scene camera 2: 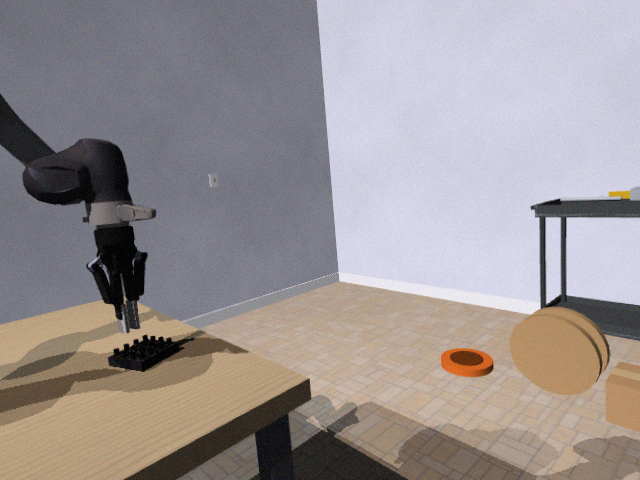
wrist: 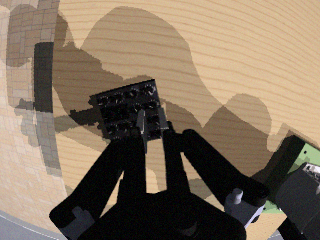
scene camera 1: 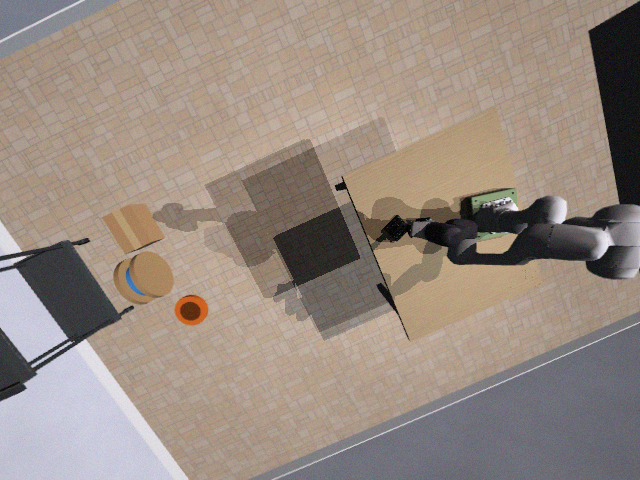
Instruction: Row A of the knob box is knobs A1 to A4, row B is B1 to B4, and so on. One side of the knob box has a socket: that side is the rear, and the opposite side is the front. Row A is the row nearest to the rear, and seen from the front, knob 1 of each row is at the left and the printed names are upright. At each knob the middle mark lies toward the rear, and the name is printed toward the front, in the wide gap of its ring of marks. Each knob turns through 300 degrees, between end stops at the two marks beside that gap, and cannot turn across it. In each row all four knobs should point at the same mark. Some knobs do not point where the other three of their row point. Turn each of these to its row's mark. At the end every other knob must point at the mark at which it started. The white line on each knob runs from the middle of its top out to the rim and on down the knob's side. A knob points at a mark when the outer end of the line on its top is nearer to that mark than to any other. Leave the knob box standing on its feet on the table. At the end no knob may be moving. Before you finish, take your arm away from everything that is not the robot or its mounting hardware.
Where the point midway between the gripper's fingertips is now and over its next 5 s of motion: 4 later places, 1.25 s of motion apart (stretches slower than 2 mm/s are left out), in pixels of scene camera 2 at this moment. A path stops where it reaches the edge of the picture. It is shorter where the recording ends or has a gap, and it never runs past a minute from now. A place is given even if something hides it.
My gripper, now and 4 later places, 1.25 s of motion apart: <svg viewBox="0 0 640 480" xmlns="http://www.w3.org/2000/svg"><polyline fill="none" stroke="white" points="129,330 131,342 131,348 132,355 131,338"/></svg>
